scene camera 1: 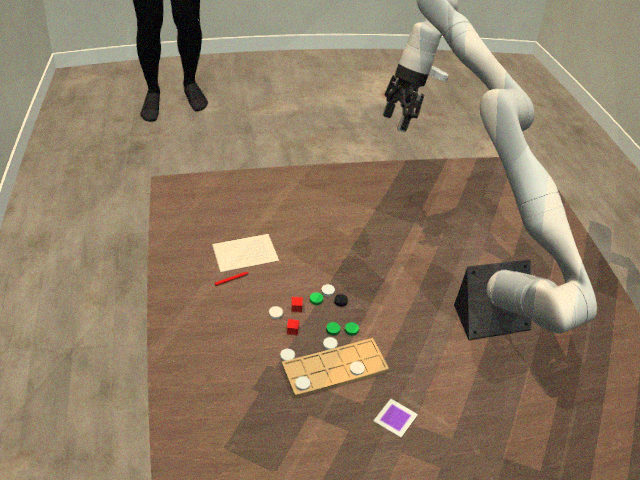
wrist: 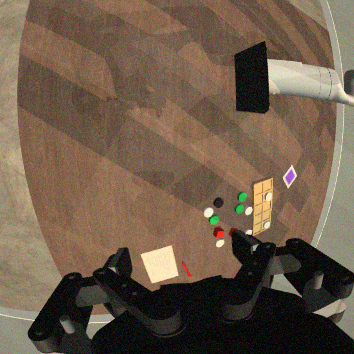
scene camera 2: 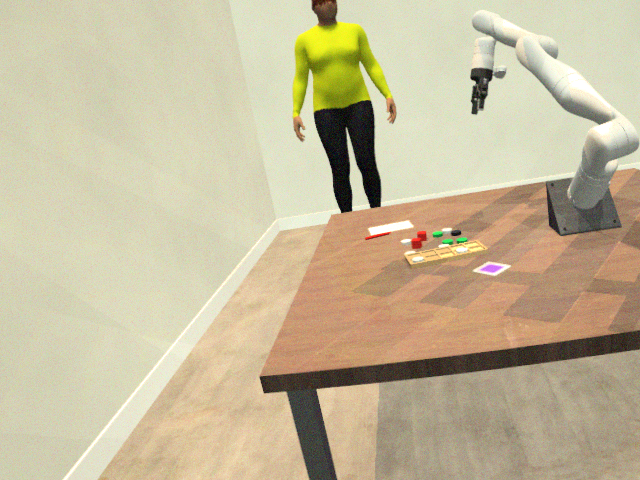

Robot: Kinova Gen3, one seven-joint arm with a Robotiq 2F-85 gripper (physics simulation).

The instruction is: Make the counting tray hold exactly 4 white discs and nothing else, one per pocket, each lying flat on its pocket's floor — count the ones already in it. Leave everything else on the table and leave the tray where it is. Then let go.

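The wooden counting tray [scene camera 1: 315, 364] [scene camera 2: 429, 255] [wrist: 258, 201] has two rows of pockets. One white disc [scene camera 1: 302, 382] [scene camera 2: 417, 259] [wrist: 266, 225] is in the front row's left end pocket, another white disc [scene camera 1: 357, 367] [scene camera 2: 461, 250] [wrist: 268, 196] in that row's fourth pocket. Loose white discs lie behind the tray: one [scene camera 1: 287, 354] by its back left corner, one [scene camera 1: 330, 342] [wrist: 249, 211] by its back edge, one [scene camera 1: 275, 312] [wrist: 220, 243] farther left, one [scene camera 1: 327, 289] [wrist: 208, 212] farthest back. My gripper [scene camera 1: 395, 120] [scene camera 2: 478, 109] [wrist: 181, 250] is open and empty, high up, far from the tray.
Green discs [scene camera 1: 316, 298] [scene camera 1: 333, 328] [scene camera 1: 352, 328], a black disc [scene camera 1: 341, 300] and red cubes [scene camera 1: 296, 303] [scene camera 1: 293, 326] lie behind the tray. A paper sheet [scene camera 1: 245, 252] and red stick [scene camera 1: 231, 279] lie back left, a purple-centred square [scene camera 1: 395, 417] in front. A person [scene camera 2: 341, 77] stands beyond the table.
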